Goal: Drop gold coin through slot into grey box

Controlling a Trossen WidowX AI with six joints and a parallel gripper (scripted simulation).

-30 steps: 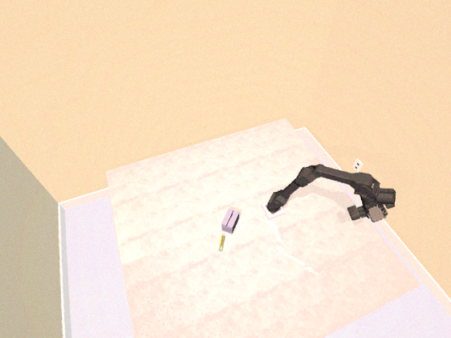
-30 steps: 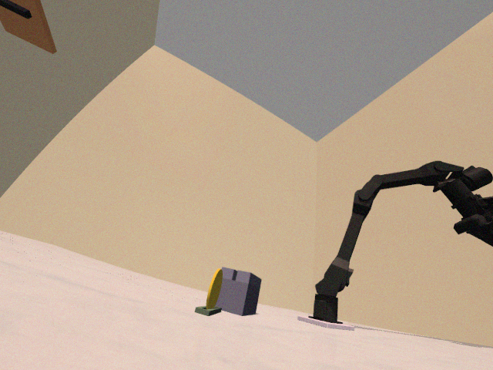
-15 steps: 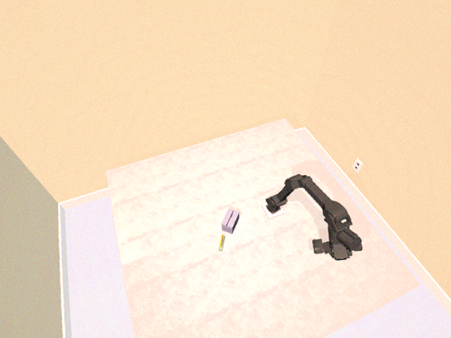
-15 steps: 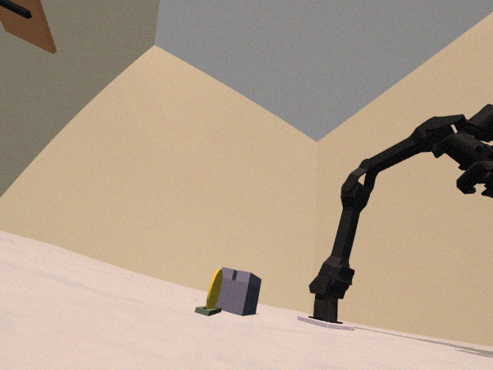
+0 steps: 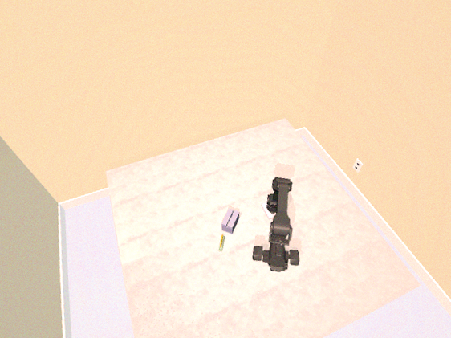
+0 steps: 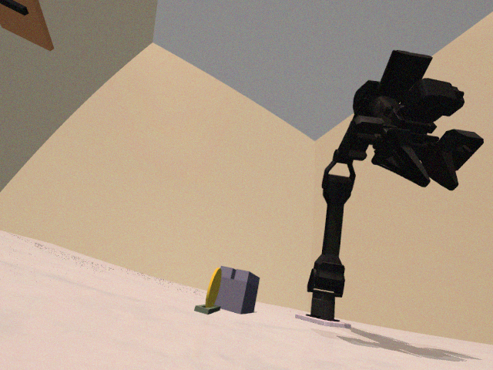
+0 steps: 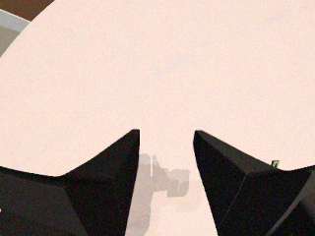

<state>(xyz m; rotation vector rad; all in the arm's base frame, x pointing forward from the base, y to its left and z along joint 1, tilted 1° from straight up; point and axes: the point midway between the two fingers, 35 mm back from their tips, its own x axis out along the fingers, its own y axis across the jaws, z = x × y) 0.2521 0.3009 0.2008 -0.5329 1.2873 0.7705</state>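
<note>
Now: the gold coin 10 cm ahead of my gripper tip, 28 cm to the right of it and 15 cm below it.
</note>
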